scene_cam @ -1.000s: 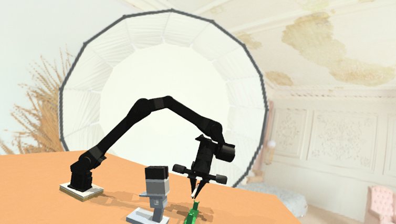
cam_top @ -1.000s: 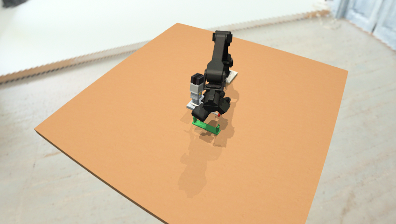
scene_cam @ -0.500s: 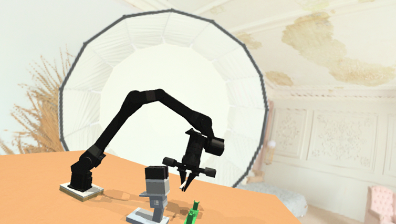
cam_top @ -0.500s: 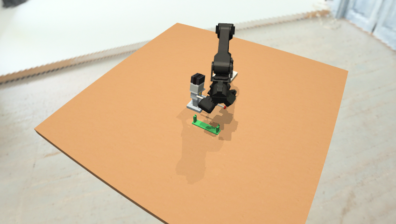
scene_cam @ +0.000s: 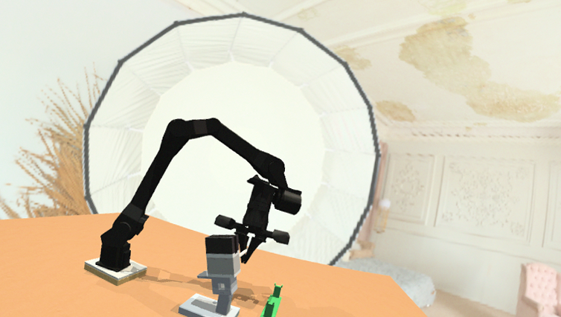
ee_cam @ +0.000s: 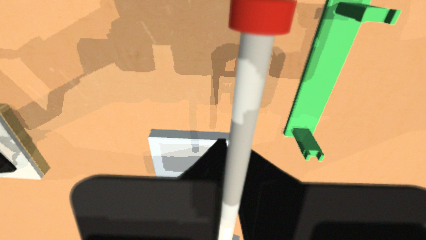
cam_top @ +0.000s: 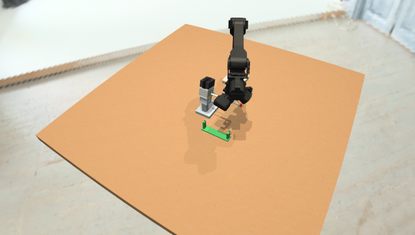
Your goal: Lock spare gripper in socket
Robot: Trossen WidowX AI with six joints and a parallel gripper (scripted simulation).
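Right now the grey mount is 4 cm behind my gripper tip, 10 cm to the right of it and 5 cm below it. Round my gripper tip: spare gripper 4 cm behind, 10 cm to the right, 3 cm above; green pin rest 9 cm ahead, 1 cm to the right, 7 cm below.
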